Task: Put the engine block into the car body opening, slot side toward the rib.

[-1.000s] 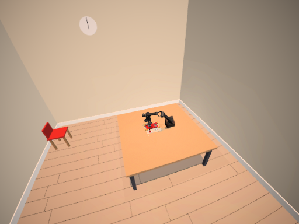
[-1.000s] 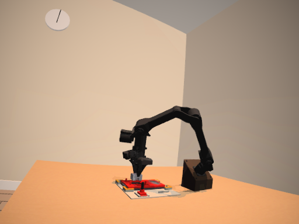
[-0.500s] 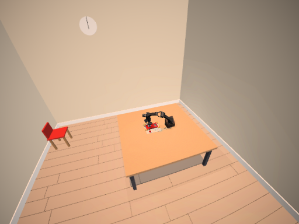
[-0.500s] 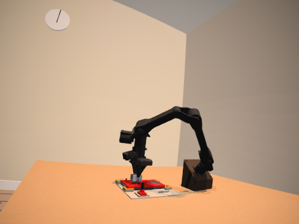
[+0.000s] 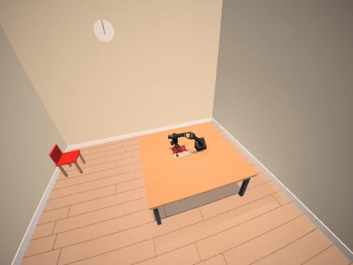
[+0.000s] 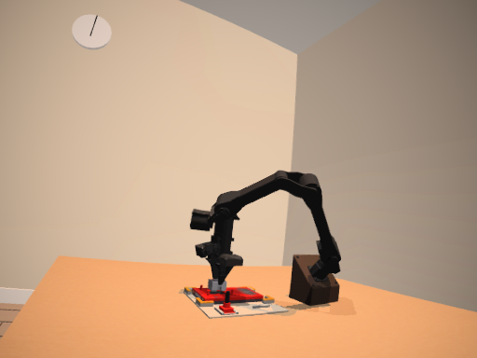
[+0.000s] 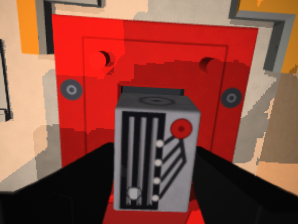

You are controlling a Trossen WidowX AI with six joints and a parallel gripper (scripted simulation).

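The pale base plate lies 4 cm below my gripper tip, 4 cm behind it and 2 cm to the left of it. From my gripper tip the other things lie so: grey engine block (1 cm below).
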